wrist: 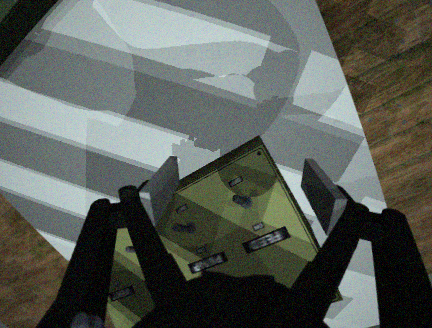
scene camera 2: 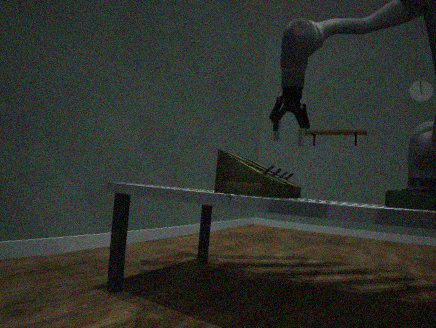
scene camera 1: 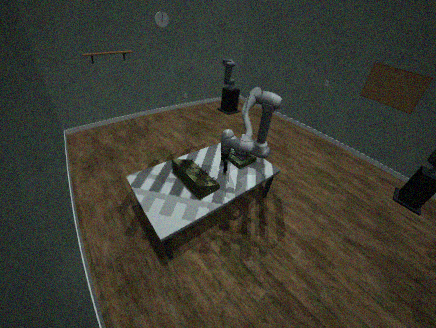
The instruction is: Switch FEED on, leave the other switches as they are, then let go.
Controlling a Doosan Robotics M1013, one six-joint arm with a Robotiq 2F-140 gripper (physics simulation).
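Where they show: gripper, fingertip midpoint: (wrist: 239, 171) (scene camera 2: 289, 143) (scene camera 1: 222, 170); arm's base, origin of the base link: (scene camera 2: 428, 193) (scene camera 1: 241, 154).
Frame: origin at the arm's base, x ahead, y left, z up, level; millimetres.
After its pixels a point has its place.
Observation:
The green sloped switch panel (scene camera 1: 204, 187) {x 755, y 237, z 77 mm} (scene camera 2: 240, 181) {x 699, y 236, z -9 mm} (wrist: 295, 260) {x 734, y 197, z 83 mm} stands on the table. In the wrist view the FEED switch (wrist: 242, 201) {x 606, y 170, z 59 mm} is the rightmost lever, between two small labels and above its name plate (wrist: 266, 240) {x 691, y 168, z 63 mm}; the print is too blurred to read. Which way its lever is set I cannot tell. A second lever (wrist: 183, 227) {x 605, y 52, z 56 mm} and a third lever (wrist: 131, 249) {x 598, y -68, z 63 mm} are to its left, the third partly hidden by a finger. My gripper (scene camera 1: 225, 169) {x 520, y 214, z 150 mm} (scene camera 2: 288, 137) {x 520, y 214, z 150 mm} (wrist: 239, 171) {x 520, y 214, z 150 mm} is open and empty, well above the panel and touching no lever.
The table (scene camera 1: 167, 225) {x 1186, y 305, z -61 mm} (scene camera 2: 165, 190) {x 934, y 399, z -70 mm} carries striped shadows. The arm's green base plate (scene camera 1: 243, 161) {x 79, y 108, z 1 mm} (scene camera 2: 395, 198) {x 136, y 134, z -29 mm} is at the table's far side. A wall shelf (scene camera 1: 107, 53) (scene camera 2: 335, 132) and another arm on a black pedestal (scene camera 1: 230, 99) are in the background.

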